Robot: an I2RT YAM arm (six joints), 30 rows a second.
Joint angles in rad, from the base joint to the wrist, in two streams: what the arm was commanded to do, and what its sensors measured. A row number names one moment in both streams.
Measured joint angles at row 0:
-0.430, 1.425, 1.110, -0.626, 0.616, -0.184
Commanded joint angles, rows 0 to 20:
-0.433, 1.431, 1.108, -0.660, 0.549, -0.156
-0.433, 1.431, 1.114, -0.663, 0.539, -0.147
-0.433, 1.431, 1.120, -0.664, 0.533, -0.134
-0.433, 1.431, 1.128, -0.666, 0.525, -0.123
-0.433, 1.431, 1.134, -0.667, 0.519, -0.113
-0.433, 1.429, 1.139, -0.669, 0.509, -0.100
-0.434, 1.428, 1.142, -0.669, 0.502, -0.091
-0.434, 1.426, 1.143, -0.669, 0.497, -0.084
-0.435, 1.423, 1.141, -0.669, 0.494, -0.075
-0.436, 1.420, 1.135, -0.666, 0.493, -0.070
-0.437, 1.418, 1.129, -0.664, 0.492, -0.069
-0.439, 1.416, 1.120, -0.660, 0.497, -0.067
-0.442, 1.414, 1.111, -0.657, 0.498, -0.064
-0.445, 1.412, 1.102, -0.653, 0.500, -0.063
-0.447, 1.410, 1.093, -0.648, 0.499, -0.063
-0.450, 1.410, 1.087, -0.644, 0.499, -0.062
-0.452, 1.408, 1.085, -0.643, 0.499, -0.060
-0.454, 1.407, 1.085, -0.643, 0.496, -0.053
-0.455, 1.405, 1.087, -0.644, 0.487, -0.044
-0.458, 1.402, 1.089, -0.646, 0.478, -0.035
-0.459, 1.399, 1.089, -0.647, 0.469, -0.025
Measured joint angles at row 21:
-0.455, 1.401, 1.094, -0.599, 0.521, -0.057
